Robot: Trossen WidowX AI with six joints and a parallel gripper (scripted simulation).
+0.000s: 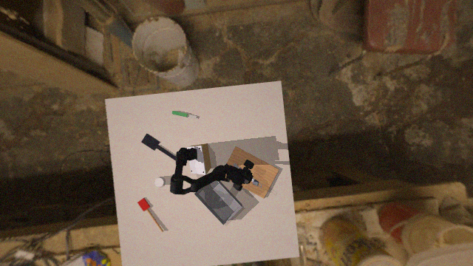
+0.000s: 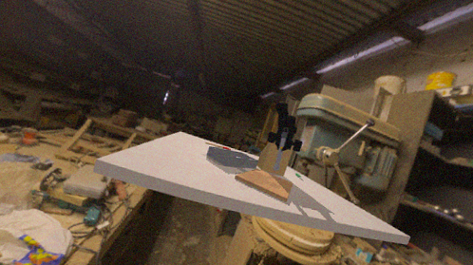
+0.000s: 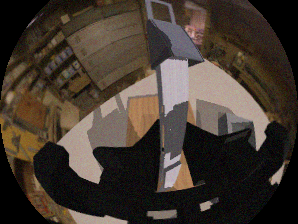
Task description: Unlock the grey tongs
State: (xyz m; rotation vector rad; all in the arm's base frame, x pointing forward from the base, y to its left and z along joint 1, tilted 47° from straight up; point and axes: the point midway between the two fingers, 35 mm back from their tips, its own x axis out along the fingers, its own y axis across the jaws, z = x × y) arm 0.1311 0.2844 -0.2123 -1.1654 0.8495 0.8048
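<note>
The wooden board is 18 cm below my gripper tip. The rest, counted from my gripper tip: black spatula (17 cm behind, 67 cm to the right, 18 cm below); then grey roasting tin (19 cm ahead, 23 cm to the right, 15 cm below); then green screwdriver (41 cm behind, 47 cm to the right, 18 cm below).
</note>
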